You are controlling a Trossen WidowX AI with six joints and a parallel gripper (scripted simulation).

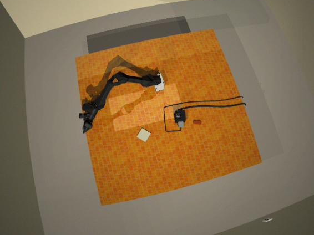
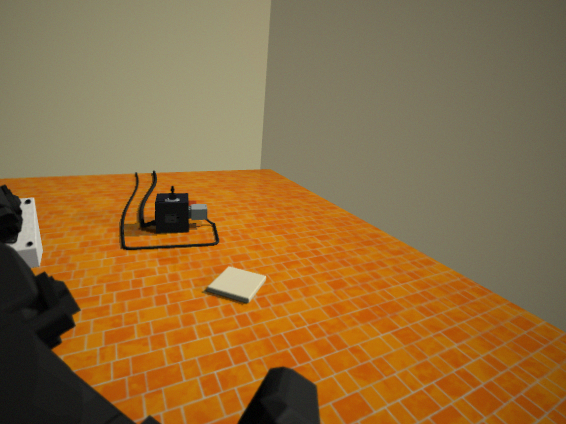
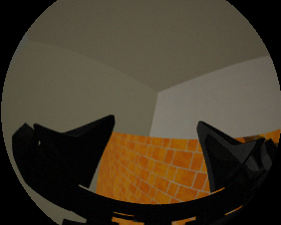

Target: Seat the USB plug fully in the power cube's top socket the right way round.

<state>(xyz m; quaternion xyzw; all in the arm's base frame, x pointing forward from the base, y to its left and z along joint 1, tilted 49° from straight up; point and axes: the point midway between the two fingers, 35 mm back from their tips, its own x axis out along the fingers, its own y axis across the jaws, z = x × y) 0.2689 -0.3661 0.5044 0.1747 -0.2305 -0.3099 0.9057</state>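
My gripper tip is now 72 cm to the right of the USB plug and 2 cm short of it. Round my gripper tip: flat white pad 45 cm to the left, 9 cm below, 9 cm ahead.
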